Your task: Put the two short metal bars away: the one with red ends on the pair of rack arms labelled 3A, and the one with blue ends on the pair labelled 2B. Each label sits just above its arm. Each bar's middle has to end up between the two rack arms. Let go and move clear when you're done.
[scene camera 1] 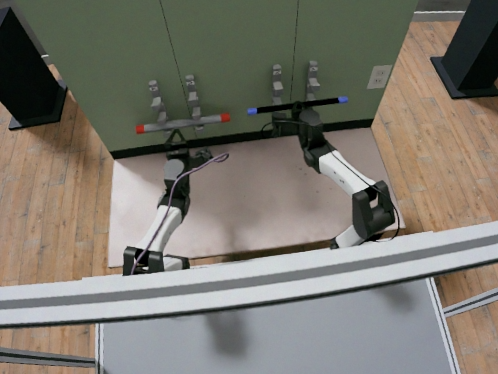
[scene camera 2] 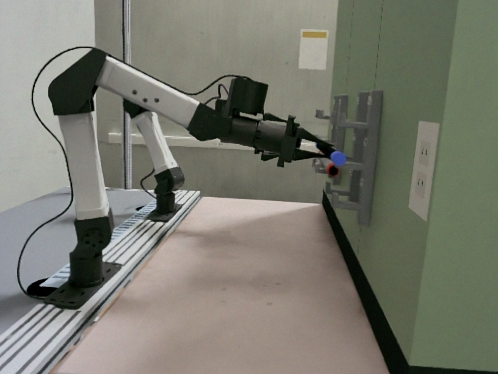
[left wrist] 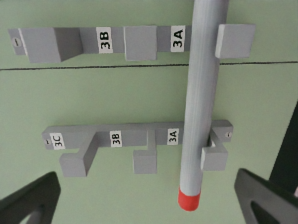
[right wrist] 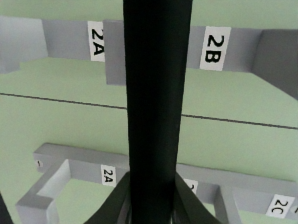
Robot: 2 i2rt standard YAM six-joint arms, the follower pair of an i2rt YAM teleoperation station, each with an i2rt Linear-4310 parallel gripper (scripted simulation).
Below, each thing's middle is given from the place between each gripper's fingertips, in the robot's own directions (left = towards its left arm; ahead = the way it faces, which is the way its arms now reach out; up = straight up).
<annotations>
The red-ended grey bar [scene camera 1: 225, 117] lies 12 cm ahead of my left hand and 6 cm below it. From my left hand the other things lie so: outlet plate [scene camera 2: 427, 131] (72 cm to the right, 17 cm ahead, 3 cm above); then blue-ended black bar [right wrist: 156, 46] (40 cm to the right, 8 cm ahead, 1 cm above).
Right now the blue-ended black bar is right at my right hand. Round my right hand: red-ended grey bar 40 cm to the left, 8 cm below, 4 cm ahead; outlet plate 32 cm to the right, 8 cm ahead, 2 cm above.
</annotations>
